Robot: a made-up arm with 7 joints. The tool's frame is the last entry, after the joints.
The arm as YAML. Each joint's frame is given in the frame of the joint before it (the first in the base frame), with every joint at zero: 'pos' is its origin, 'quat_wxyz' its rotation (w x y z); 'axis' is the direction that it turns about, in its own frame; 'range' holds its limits. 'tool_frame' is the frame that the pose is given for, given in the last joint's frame.
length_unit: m
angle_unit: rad
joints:
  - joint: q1
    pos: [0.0, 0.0, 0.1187]
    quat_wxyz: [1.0, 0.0, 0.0, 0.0]
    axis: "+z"
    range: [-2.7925, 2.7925]
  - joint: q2
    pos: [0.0, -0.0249, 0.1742]
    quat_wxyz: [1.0, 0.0, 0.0, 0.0]
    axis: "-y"
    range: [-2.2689, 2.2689]
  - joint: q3
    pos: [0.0, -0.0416, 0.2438]
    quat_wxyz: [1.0, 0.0, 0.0, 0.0]
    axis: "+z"
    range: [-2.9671, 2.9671]
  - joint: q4
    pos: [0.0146, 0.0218, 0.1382]
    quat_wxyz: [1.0, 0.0, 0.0, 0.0]
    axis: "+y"
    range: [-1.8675, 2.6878]
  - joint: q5
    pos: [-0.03, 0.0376, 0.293]
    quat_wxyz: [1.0, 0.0, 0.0, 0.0]
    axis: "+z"
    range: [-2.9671, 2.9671]
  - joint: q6
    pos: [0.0, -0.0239, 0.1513]
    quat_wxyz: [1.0, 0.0, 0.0, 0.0]
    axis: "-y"
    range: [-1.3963, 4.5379]
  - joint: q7
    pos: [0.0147, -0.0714, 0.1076]
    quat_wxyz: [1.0, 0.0, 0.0, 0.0]
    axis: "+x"
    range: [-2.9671, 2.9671]
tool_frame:
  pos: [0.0, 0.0, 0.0]
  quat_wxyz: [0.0, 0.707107, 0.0, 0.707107]
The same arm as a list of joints. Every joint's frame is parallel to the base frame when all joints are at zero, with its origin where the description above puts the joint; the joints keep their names.
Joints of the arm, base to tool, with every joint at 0 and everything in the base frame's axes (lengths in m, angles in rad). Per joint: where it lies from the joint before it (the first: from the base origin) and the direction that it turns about. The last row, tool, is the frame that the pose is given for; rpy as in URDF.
q1: offset 0.0000 0.0000 0.1187 axis 0 0 1
q2: offset 0.0000 -0.0249 0.1742 axis 0 -1 0
q3: offset 0.0000 -0.0416 0.2438 axis 0 0 1
q4: offset 0.0146 0.0218 0.1382 axis 0 1 0
q5: offset -0.0300 0.0376 0.2930 axis 0 0 1
q6: offset 0.0000 -0.0239 0.1513 axis 0 -1 0
q7: offset 0.0147 -0.0714 0.1076 axis 1 0 0
tool: offset 0.0000 0.0000 0.0000 rpy 3.1416 -1.5708 0.0000
Joint limits (rad, base to tool): -2.7925..2.7925 -2.2689..2.2689 -2.9671..2.9671 -1.8675..2.6878 -2.9671..2.9671 -1.3963..4.5379 -2.9671..2.9671

